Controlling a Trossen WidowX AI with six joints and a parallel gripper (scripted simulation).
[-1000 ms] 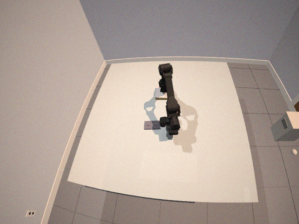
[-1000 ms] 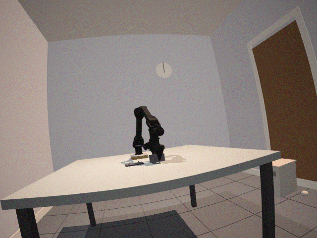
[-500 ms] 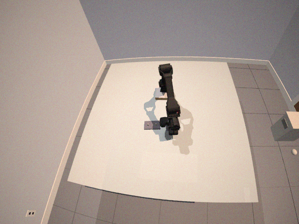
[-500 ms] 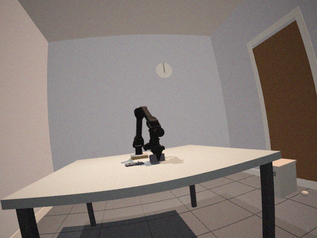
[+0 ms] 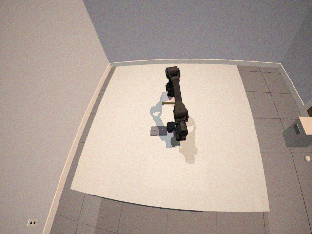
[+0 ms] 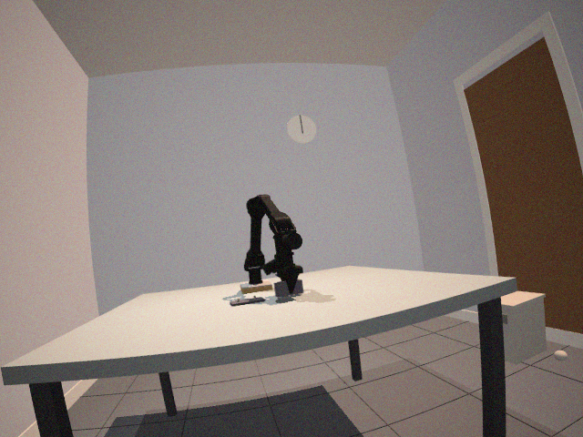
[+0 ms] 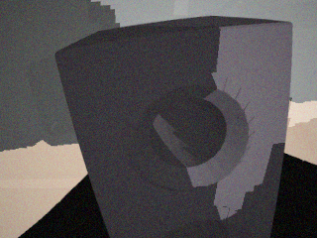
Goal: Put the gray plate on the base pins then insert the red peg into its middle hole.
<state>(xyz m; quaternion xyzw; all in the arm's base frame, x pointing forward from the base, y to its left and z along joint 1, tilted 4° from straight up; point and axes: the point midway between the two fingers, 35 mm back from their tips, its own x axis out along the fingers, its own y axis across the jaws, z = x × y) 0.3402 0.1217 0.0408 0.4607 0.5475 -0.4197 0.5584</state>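
The gray base is 16 cm to the right of my gripper tip and 1 cm below it. From my gripper tip the other things lie so: gray plate 3 cm above; then red peg 13 cm behind, 3 cm above, 2 cm to the left.
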